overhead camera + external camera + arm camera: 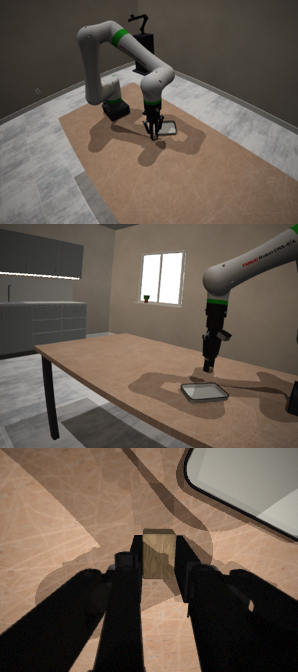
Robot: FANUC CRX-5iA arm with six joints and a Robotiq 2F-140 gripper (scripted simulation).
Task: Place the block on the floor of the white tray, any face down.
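Right now my hand is 40 mm past the white tray, 140 mm to the right of it and 70 mm above it. The rest, counted from my hand: wooden block 30 mm below.
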